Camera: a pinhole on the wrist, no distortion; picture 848 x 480 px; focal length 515.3 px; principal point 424.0 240.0 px. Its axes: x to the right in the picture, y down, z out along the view. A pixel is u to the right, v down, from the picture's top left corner.
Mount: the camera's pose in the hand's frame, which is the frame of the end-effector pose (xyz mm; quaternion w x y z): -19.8 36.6 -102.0 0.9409 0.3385 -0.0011 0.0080
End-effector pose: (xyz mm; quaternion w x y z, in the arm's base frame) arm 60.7 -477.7 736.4 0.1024 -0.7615 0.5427 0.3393
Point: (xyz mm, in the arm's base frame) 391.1 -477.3 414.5
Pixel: 765.8 17.6
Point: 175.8 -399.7 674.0
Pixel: 467.5 125.1
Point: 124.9 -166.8 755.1
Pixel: 60.1 212.8
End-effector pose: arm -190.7 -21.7 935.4 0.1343 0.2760 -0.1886 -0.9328
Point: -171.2 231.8 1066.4
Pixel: 195.1 259.4
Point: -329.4 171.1 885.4
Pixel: 565.3 123.7
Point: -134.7 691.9 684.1
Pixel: outside the picture
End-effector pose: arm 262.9 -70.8 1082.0 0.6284 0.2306 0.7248 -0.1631
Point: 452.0 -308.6 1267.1
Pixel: 114.4 435.8
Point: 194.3 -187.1 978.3
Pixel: 703.8 90.0
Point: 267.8 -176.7 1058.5
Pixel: 494.3 263.0
